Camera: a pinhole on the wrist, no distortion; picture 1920 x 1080 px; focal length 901.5 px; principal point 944.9 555.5 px. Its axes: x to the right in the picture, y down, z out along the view. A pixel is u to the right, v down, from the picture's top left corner.
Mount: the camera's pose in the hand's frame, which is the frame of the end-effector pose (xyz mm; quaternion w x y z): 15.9 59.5 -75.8 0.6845 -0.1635 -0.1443 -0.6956
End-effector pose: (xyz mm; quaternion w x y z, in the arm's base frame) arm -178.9 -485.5 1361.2 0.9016 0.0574 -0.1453 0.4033
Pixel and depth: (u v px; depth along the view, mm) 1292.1 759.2 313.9
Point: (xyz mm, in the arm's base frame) -235.3 -420.2 1634.8
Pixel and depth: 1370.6 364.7 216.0
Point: -274.2 -499.0 1508.9
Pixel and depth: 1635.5 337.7 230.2
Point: -244.8 -556.9 1549.1
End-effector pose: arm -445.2 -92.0 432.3 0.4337 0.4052 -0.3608 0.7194
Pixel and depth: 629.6 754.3 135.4
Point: -599.0 -155.8 461.3
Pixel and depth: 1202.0 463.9 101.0
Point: -510.2 -141.5 438.5
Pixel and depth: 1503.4 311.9 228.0
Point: -408.8 -283.3 470.3
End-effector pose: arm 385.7 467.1 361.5 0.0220 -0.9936 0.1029 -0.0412
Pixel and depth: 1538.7 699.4 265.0
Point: 466.4 449.3 129.6
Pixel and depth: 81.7 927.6 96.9
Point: 404.2 274.1 384.9
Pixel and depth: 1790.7 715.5 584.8
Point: 612.3 650.8 -299.5
